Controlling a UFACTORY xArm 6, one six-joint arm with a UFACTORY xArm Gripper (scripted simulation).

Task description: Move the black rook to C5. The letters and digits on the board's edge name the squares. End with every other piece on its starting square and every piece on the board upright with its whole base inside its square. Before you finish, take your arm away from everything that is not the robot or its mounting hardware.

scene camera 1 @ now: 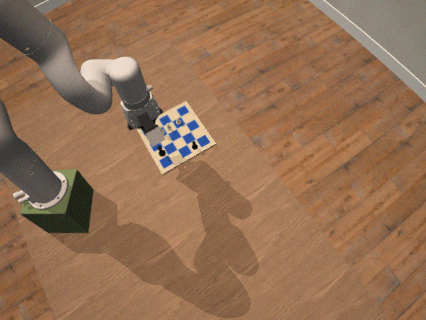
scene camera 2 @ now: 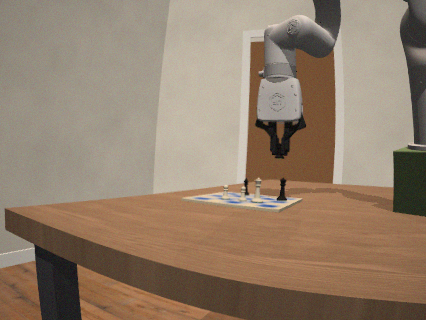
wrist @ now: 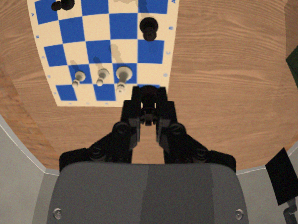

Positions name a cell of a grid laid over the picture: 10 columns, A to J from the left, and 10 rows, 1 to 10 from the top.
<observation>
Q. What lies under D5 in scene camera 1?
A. My gripper.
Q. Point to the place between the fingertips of my gripper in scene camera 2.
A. At G5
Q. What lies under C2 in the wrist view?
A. A blue-and-cream chessboard.
</observation>
